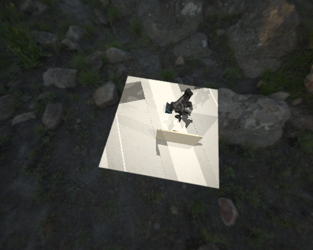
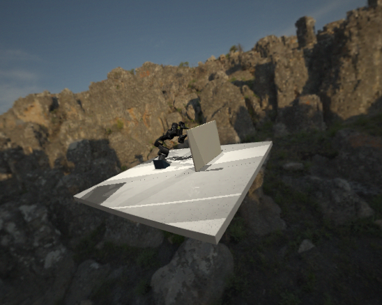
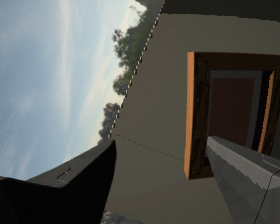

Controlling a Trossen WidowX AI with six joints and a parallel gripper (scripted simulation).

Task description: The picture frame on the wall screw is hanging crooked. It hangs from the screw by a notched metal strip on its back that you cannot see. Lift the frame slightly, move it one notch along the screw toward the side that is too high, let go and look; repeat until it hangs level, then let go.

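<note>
Now: gripper tip 130 mm short of the brown wooden picture frame and 110 mm above it. Also, from my gripper tip: wall panel (140 mm ahead, 10 mm to the left, 120 mm below).
</note>
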